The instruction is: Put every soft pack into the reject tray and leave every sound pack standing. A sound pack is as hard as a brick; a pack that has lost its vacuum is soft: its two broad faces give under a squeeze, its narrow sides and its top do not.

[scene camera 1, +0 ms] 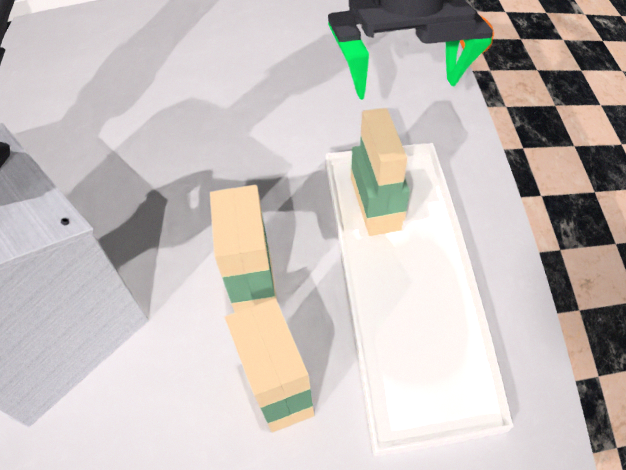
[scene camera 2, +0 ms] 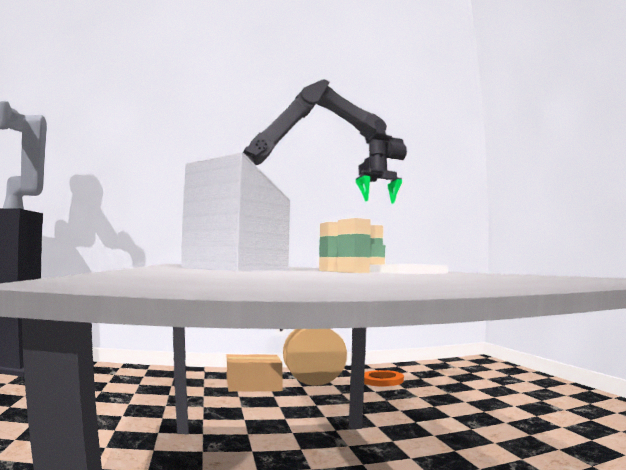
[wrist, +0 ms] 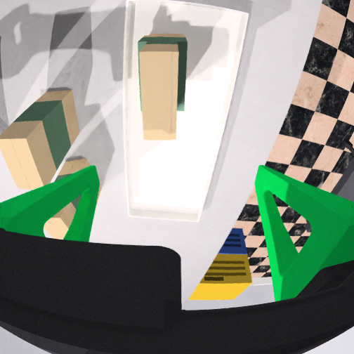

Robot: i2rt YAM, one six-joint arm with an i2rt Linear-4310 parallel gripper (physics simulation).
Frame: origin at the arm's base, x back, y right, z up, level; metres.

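Seen in the pictures: gripper, between the fingertips: (scene camera 1: 406,88) (scene camera 2: 379,202); arm's base, origin of its link: (scene camera 2: 237,181).
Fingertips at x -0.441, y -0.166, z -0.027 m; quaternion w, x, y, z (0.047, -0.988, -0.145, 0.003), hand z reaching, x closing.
Note:
Offsets run from my fingertips to a thing's top centre.
My gripper (scene camera 1: 406,91) (scene camera 2: 379,201) (wrist: 176,174), with green fingers, is wide open and empty, above and apart from the packs. One tan pack with a green band @[dy -0.005, dx +0.032, dz -0.136 m] (scene camera 1: 386,199) (scene camera 2: 378,246) (wrist: 160,95) stands upright in one end of the white reject tray @[dy +0.099, dx -0.020, dz -0.198 m] (scene camera 1: 429,313) (scene camera 2: 419,268) (wrist: 170,180); its top part looks narrower than its band. A second pack @[dy +0.110, dx +0.165, dz -0.080 m] (scene camera 1: 240,232) (scene camera 2: 328,246) (wrist: 57,127) stands on the table left of the tray. A third pack @[dy +0.242, dx +0.122, dz -0.080 m] (scene camera 1: 270,349) (scene camera 2: 353,245) stands close to it, nearer scene camera 1's lower edge; a finger partly hides it in the wrist view.
A large grey block (scene camera 1: 65,303) (scene camera 2: 237,217) stands left of the packs. The table edge and chequered floor lie beyond the tray's right side. Below the table are a tan box (scene camera 2: 253,373), a tan disc (scene camera 2: 316,356) and an orange ring (scene camera 2: 371,377). A yellow-and-blue object (wrist: 225,270) shows in the wrist view.

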